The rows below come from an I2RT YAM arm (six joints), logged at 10 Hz.
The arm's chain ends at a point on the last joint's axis. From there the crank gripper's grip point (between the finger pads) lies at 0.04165 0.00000 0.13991 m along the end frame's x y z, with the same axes.
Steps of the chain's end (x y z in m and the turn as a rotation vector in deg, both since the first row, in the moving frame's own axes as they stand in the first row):
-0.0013, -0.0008, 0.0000, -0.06, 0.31, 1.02
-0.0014, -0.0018, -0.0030, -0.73, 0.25, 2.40
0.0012, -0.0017, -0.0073, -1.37, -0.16, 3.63
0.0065, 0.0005, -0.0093, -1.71, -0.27, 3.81
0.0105, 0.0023, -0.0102, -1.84, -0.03, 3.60
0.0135, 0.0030, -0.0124, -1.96, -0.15, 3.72
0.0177, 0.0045, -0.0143, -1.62, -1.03, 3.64
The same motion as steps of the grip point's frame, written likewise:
-0.0006, 0.0001, -0.0002, -0.06, 0.31, 1.02
-0.0009, 0.0017, -0.0032, -0.73, 0.25, 2.40
0.0006, 0.0043, -0.0073, -1.37, -0.16, 3.63
0.0056, 0.0074, -0.0092, -1.71, -0.27, 3.81
0.0102, 0.0094, -0.0103, -1.84, -0.03, 3.60
0.0129, 0.0105, -0.0124, -1.96, -0.15, 3.72
0.0150, 0.0110, -0.0137, -1.62, -1.03, 3.64

